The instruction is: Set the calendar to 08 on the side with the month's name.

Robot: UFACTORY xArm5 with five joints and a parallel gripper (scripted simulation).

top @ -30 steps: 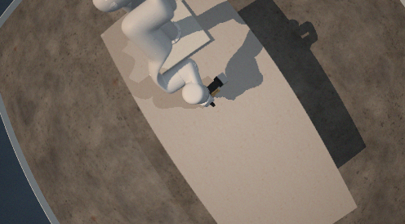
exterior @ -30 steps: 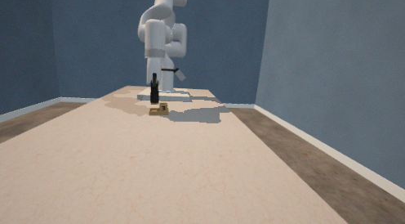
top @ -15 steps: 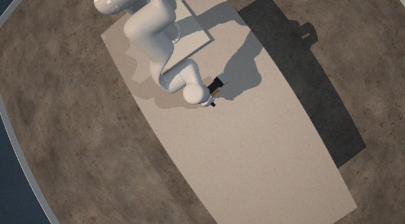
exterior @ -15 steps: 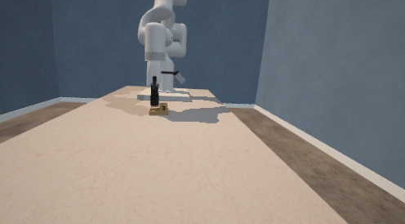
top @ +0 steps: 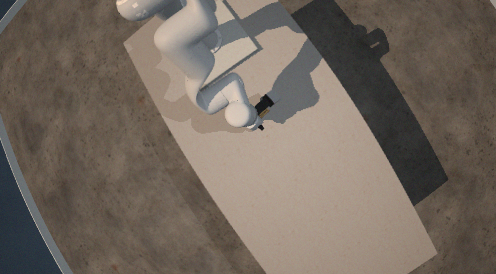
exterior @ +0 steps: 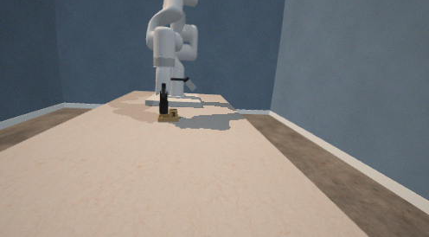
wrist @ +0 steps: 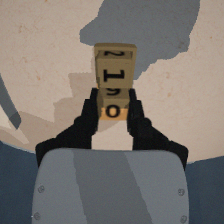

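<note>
Right now the wooden calendar tray is 20 mm to the left of my hand and 40 mm below it.
</note>
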